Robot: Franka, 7 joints.
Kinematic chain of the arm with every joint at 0, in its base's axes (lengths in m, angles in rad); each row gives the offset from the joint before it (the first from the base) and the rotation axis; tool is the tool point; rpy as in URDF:
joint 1: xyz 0 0 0.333 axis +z
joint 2: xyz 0 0 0 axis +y
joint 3: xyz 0 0 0.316 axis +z
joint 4: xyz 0.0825 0 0 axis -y
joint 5: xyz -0.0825 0 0.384 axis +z
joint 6: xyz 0 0 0 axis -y
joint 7: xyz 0.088 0 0 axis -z
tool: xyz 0 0 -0.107 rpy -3.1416 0 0
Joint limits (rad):
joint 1: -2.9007..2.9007
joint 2: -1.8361..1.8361
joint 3: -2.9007..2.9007
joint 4: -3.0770..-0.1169
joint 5: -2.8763..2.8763
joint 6: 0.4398..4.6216
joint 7: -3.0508..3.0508
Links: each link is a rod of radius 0.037 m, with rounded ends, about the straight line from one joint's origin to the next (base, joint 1, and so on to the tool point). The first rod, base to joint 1, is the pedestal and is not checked.
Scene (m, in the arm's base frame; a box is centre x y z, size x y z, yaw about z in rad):
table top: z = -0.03
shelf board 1: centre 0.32 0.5 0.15 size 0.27 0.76 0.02 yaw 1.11
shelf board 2: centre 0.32 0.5 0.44 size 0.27 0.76 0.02 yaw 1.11
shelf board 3: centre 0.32 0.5 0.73 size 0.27 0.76 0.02 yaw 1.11
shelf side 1: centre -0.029 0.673 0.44 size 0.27 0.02 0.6 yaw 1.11
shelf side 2: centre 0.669 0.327 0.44 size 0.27 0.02 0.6 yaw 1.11
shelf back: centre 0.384 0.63 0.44 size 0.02 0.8 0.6 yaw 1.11
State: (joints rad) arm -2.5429 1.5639 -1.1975 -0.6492 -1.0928 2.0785 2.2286
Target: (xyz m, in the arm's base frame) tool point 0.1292 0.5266 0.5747
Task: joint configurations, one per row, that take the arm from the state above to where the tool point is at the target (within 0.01 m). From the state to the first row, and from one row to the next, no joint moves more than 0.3 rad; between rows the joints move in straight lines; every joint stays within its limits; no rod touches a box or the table.
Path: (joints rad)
1: -2.5584 1.4415 -1.3651 -0.9304 -1.0632 1.9852 2.2286
2: -2.5740 1.3192 -1.5327 -1.2116 -1.0335 1.8919 2.2286
3: -2.5895 1.1968 -1.7002 -1.4929 -1.0039 1.7986 2.2286
4: -2.6051 1.0745 -1.8678 -1.7741 -0.9743 1.7052 2.2286
5: -2.6206 0.9521 -2.0354 -2.0553 -0.9446 1.6119 2.2286
6: -2.6362 0.8297 -2.2030 -2.3365 -0.9150 1.5186 2.2286
7: -2.7684 0.5471 -2.1185 -2.1478 -0.9639 1.7250 2.2286
8: -2.9007 0.2645 -2.0341 -1.9591 -1.0128 1.9314 2.2286

